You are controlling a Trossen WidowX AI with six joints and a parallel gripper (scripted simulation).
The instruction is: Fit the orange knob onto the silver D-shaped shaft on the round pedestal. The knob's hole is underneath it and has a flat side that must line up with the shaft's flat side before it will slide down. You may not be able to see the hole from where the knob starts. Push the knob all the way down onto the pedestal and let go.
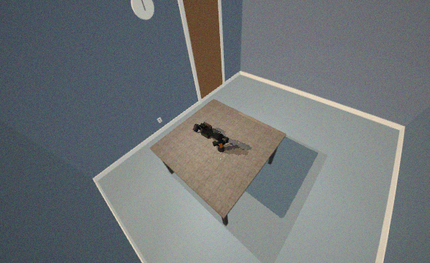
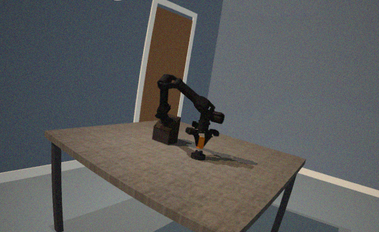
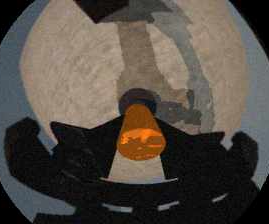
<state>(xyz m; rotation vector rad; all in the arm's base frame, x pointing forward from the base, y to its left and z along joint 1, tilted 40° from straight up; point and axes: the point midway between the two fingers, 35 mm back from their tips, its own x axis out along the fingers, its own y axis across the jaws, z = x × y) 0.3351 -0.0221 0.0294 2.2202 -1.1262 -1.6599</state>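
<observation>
The orange knob is 3 cm above my gripper tip. Round my gripper tip: dark round pedestal: 4 cm below.
</observation>
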